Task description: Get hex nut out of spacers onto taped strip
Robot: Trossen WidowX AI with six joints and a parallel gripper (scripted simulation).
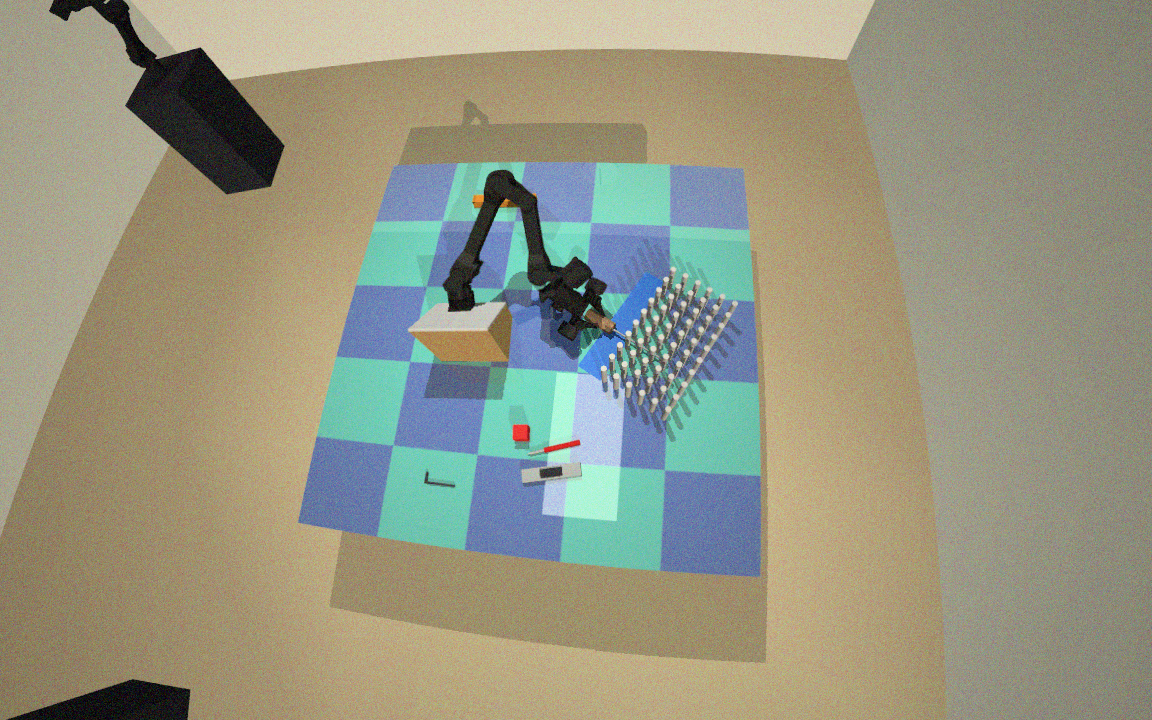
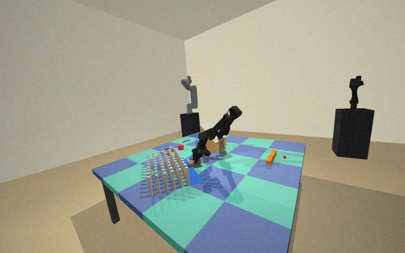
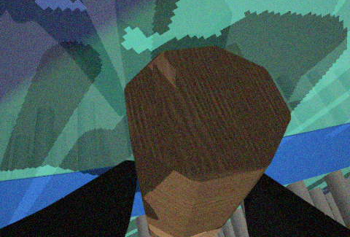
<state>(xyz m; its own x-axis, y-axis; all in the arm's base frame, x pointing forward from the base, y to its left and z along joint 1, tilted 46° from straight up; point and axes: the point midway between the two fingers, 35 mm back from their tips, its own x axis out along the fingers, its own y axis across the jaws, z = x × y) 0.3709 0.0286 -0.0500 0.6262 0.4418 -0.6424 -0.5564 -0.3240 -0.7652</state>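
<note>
Now: the blue taped strip 7 cm ahead of my gripper tip and 2 cm below it. Round my gripper tip: grey bar: 15 cm behind, 43 cm to the right; wooden-handled pick: 8 cm ahead, 6 cm to the right; red-handled tool: 17 cm behind, 37 cm to the right, 1 cm below.
</note>
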